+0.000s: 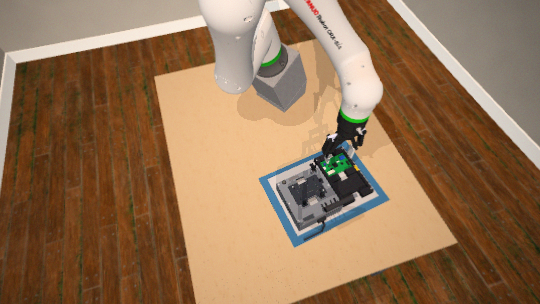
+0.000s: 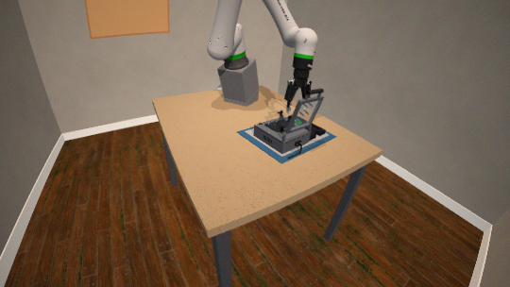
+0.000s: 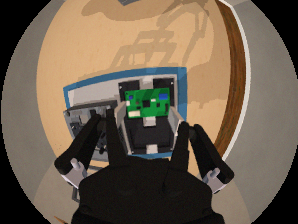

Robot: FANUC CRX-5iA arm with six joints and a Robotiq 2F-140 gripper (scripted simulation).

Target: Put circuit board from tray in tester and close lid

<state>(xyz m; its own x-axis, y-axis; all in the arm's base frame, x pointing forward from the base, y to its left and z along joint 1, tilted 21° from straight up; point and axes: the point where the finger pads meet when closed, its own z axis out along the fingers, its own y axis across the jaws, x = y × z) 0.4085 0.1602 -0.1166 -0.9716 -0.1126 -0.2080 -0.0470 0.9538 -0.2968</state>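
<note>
Now: the circuit board 8 cm below my hand. Round my hand: tester lid: 22 cm ahead, 12 cm to the right, 9 cm above; then tester: 12 cm ahead, 11 cm to the right, 2 cm above.
</note>
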